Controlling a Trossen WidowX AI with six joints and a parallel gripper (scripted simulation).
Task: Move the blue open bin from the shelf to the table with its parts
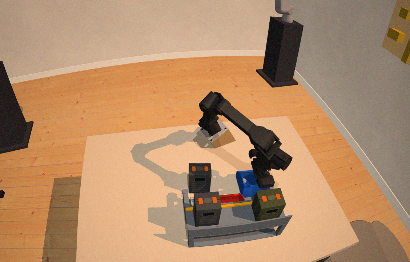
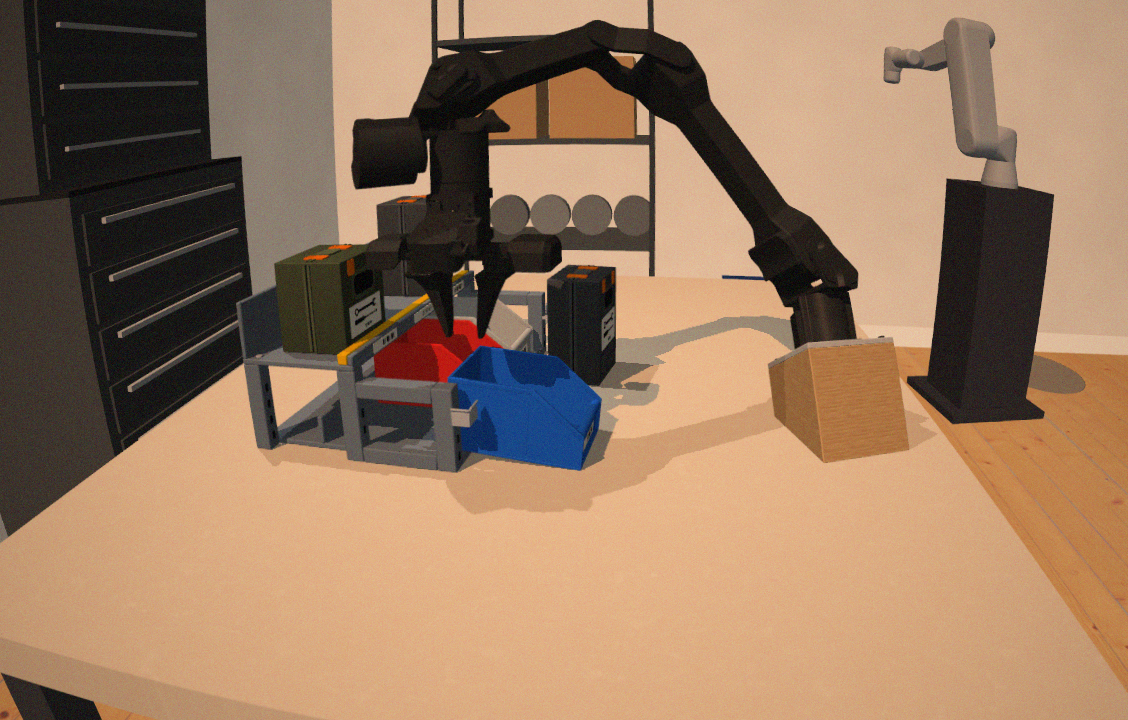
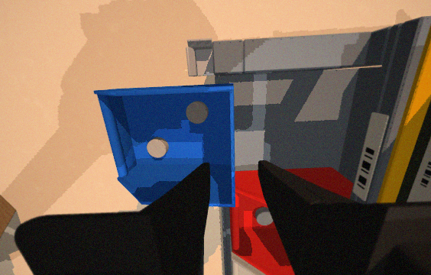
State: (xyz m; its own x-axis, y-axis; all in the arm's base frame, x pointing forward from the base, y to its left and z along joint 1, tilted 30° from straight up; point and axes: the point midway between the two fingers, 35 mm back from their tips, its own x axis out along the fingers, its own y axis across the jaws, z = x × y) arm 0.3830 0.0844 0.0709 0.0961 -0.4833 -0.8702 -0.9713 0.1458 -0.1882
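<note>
Right now the blue open bin is 100 mm below my hand, 60 mm behind it and 10 mm to the left of it. The rest, counted from my hand: red bin: 130 mm to the right, 100 mm below, 40 mm ahead; yellow rail: 130 mm to the right, 80 mm ahead, 40 mm below; green case: 150 mm ahead, 30 mm to the right.
</note>
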